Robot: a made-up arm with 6 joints. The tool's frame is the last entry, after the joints. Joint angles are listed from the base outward. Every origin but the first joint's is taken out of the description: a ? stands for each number. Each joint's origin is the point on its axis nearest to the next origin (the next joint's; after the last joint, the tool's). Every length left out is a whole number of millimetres.
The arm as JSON. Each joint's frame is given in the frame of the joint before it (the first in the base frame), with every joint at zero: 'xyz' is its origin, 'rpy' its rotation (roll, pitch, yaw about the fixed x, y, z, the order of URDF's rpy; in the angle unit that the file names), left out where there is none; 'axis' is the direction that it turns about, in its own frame. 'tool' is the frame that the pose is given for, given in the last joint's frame.
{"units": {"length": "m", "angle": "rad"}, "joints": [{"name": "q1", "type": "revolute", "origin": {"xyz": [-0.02, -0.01, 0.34]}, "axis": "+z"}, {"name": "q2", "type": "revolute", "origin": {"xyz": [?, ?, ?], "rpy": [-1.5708, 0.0, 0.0]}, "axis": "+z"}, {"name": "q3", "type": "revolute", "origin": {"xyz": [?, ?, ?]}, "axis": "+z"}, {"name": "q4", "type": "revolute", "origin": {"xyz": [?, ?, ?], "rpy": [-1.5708, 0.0, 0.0]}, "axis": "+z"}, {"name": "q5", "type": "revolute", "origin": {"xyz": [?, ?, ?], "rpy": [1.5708, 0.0, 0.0]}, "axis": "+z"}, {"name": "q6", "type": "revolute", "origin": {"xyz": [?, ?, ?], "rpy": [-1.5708, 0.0, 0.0]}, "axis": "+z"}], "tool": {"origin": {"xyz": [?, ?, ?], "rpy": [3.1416, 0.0, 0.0]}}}
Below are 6 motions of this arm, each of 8 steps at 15 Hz.
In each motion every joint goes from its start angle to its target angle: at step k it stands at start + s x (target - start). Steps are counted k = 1, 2, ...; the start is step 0. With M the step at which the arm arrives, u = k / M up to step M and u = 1 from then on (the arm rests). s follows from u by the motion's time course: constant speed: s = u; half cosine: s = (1 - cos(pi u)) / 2; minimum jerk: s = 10 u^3 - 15 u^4 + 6 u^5.
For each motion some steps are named. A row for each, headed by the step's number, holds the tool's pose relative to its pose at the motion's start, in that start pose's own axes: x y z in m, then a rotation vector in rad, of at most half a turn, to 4 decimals.
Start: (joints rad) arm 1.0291 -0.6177 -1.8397 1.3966 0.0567 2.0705
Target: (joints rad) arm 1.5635 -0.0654 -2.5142 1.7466 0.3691 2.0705
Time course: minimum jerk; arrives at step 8
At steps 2, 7, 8:
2: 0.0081 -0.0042 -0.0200 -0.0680 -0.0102 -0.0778
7: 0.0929 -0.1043 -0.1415 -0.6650 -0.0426 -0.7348
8: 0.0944 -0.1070 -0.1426 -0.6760 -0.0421 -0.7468

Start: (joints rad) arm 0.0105 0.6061 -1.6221 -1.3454 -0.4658 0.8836
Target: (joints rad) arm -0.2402 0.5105 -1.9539 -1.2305 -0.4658 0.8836
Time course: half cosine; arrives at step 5
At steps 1, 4, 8:
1: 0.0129 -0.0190 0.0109 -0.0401 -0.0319 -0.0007
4: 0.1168 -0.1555 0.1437 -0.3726 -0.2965 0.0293
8: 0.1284 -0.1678 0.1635 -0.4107 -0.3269 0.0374

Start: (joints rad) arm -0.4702 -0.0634 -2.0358 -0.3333 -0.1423 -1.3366
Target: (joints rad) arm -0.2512 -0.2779 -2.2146 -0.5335 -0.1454 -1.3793
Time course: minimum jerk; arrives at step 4
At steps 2, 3, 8:
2: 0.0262 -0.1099 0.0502 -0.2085 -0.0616 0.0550
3: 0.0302 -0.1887 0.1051 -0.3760 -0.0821 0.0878
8: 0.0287 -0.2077 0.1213 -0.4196 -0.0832 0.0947

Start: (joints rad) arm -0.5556 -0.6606 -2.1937 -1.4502 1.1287 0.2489
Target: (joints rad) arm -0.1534 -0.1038 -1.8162 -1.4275 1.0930 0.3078
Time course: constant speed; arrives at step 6
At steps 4, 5, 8:
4: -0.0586 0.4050 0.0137 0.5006 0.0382 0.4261
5: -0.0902 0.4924 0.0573 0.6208 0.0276 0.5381
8: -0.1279 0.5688 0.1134 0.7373 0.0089 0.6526

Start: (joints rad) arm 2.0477 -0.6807 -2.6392 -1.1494 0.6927 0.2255
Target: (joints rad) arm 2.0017 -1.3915 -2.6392 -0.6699 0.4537 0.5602
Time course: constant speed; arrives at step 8
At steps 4, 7, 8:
4: 0.0705 -0.2106 0.1664 -0.0162 -0.3310 -0.5185
7: 0.0750 -0.3464 0.3278 0.0206 -0.6336 -0.8696
8: 0.0666 -0.3856 0.3864 0.0443 -0.7439 -0.9770

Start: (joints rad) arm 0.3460 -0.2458 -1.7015 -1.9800 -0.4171 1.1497
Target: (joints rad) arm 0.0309 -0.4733 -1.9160 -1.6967 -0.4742 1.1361
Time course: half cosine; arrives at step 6
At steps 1, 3, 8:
1: 0.0068 -0.0125 0.0106 -0.0326 -0.0100 -0.0011
3: 0.0601 -0.0788 0.0861 -0.2327 -0.0867 0.0135
8: 0.1402 -0.1192 0.1802 -0.4337 -0.1982 0.0766

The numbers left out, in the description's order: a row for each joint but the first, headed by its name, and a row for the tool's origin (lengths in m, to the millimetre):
q2: 0.01 -0.06 0.0
q3: 0.03 -0.3 0.0
q4: 0.07 0.38 0.0
q5: -0.01 0.0 0.0
q6: 0.07 0.09 0.0
tool: -0.01 0.02 0.0

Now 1 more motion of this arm.
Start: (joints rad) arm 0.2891 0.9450 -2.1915 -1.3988 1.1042 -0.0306
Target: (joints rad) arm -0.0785 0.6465 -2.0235 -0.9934 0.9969 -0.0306
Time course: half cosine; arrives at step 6
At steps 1, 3, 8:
1: -0.0149 -0.0079 -0.0112 0.0257 0.0134 -0.0273
3: -0.1184 -0.0530 -0.0734 0.1751 0.0937 -0.2179
8: -0.2488 -0.0927 -0.1206 0.3084 0.1727 -0.4642

